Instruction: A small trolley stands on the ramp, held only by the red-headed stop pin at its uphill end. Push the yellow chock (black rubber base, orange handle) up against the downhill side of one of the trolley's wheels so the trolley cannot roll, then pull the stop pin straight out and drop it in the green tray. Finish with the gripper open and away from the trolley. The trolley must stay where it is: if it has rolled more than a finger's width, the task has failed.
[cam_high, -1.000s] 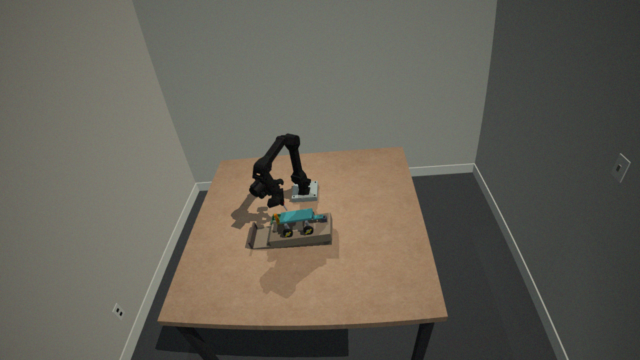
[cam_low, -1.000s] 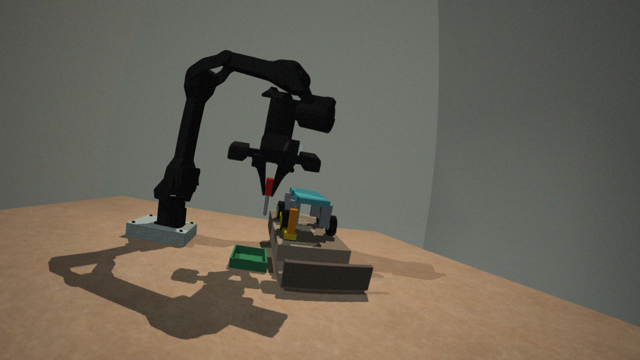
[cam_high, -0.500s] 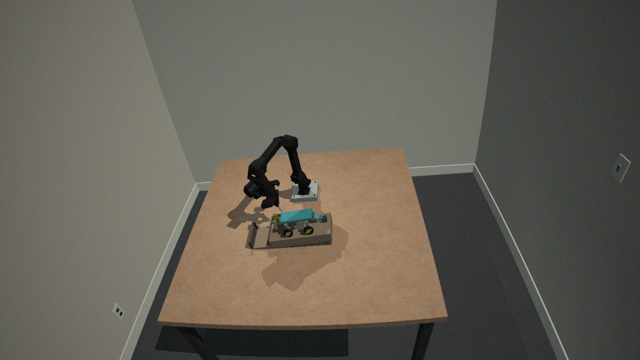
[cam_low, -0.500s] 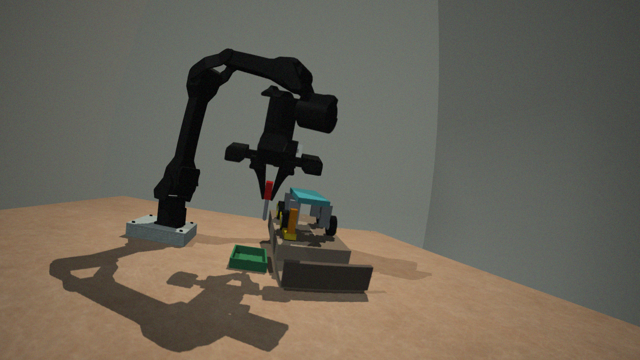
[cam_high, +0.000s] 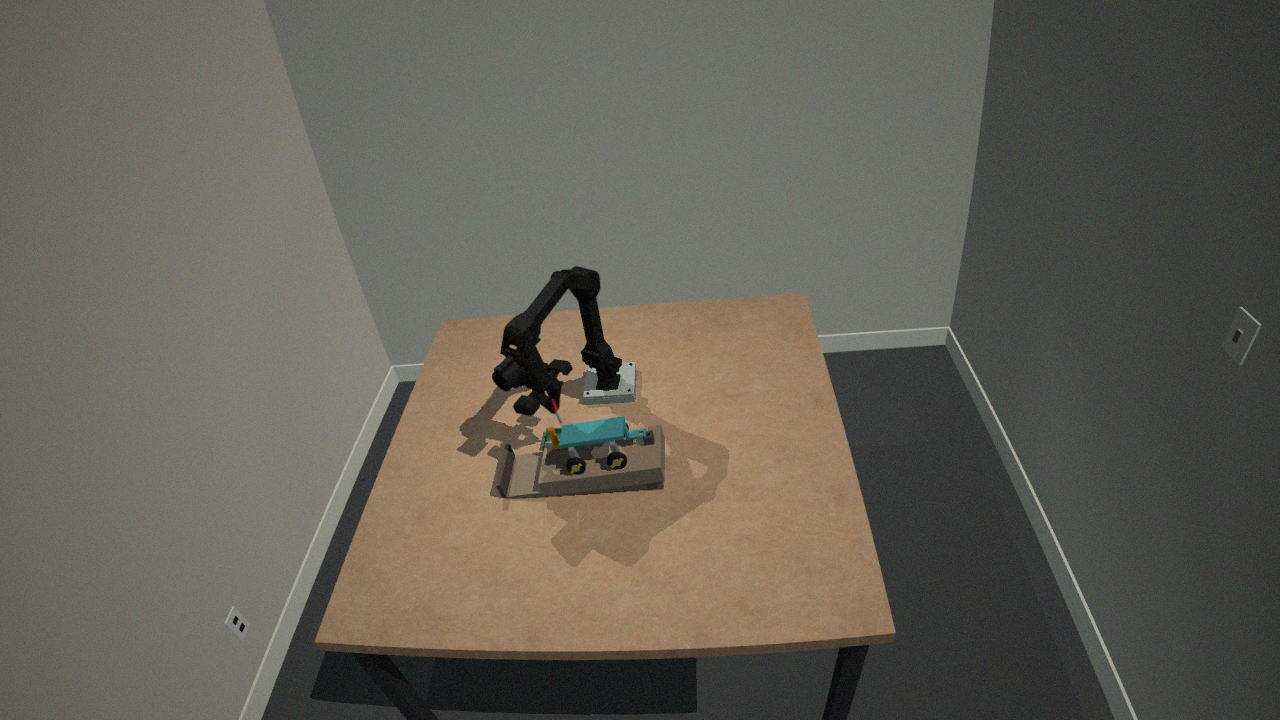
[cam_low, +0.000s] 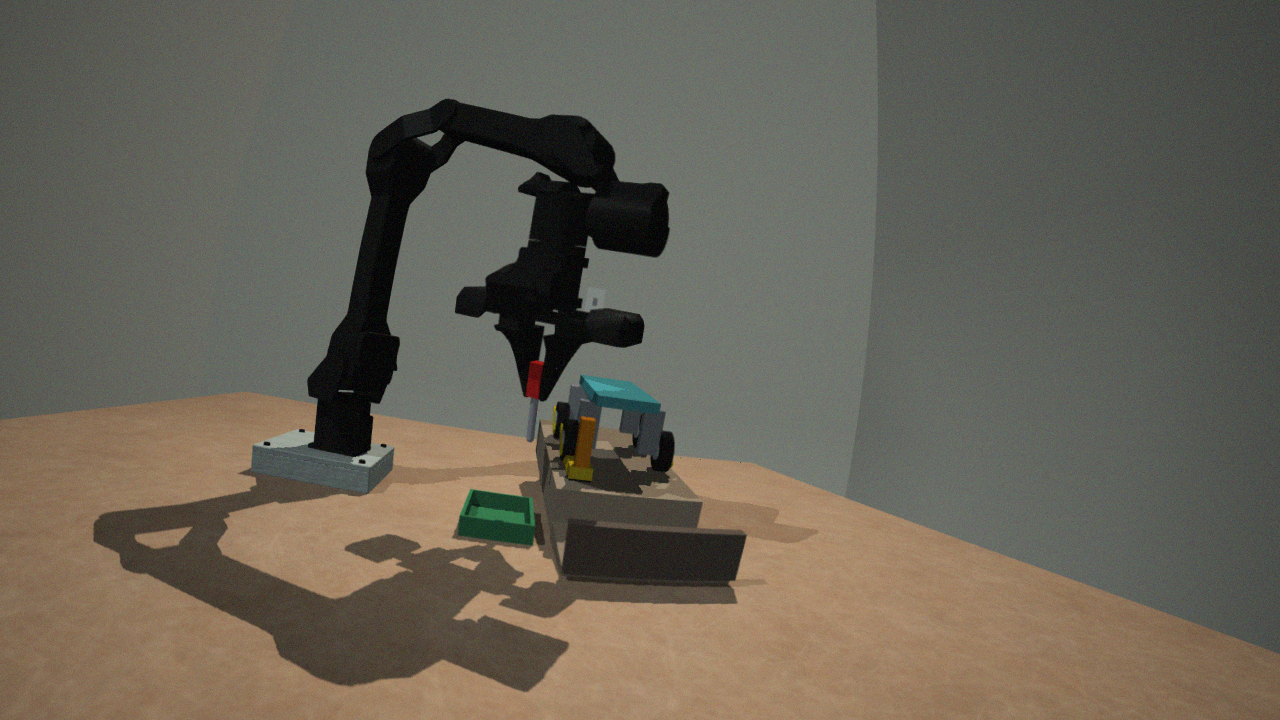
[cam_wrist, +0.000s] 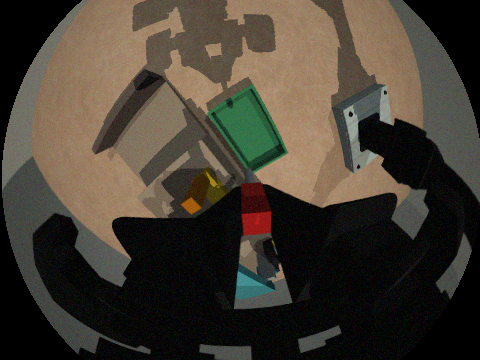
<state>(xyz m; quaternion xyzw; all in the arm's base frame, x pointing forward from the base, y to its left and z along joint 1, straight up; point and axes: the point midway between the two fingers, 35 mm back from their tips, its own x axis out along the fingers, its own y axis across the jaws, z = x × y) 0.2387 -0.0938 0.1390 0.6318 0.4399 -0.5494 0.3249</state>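
Right now the red-headed stop pin is right at my gripper tip. Round my gripper tip: green tray 140 mm below, 20 mm behind; yellow chock 50 mm below, 50 mm ahead, 20 mm to the left; teal trolley 120 mm to the left, 90 mm ahead, 20 mm below.
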